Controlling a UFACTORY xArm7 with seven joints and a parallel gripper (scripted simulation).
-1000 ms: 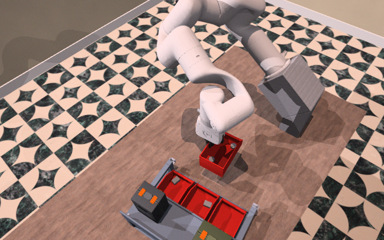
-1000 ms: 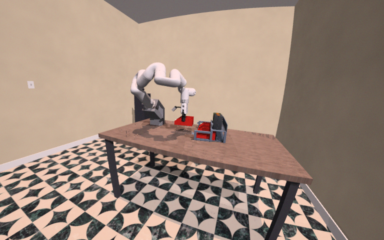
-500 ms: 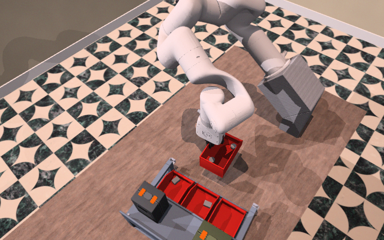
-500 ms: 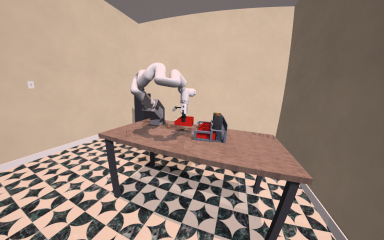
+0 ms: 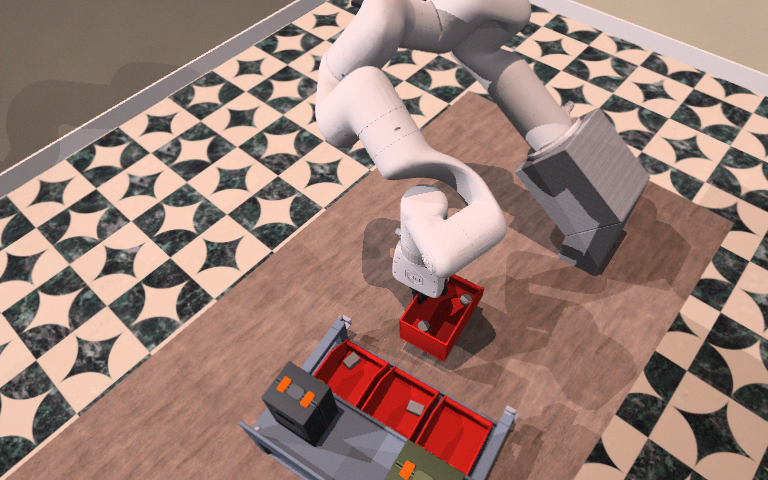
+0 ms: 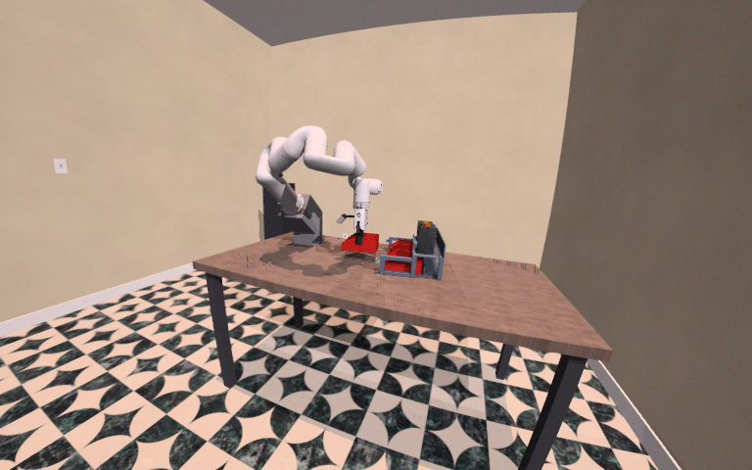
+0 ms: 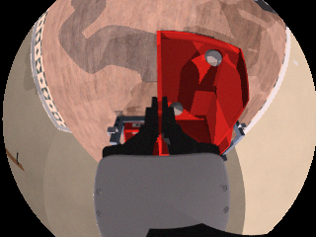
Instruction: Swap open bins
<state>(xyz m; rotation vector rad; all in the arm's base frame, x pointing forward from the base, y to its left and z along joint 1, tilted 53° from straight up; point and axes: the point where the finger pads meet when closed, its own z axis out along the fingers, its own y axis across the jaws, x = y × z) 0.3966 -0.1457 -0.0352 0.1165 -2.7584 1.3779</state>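
Right now the olive box is 30 cm ahead of my hand, 21 cm to the left of it and 3 cm above it.
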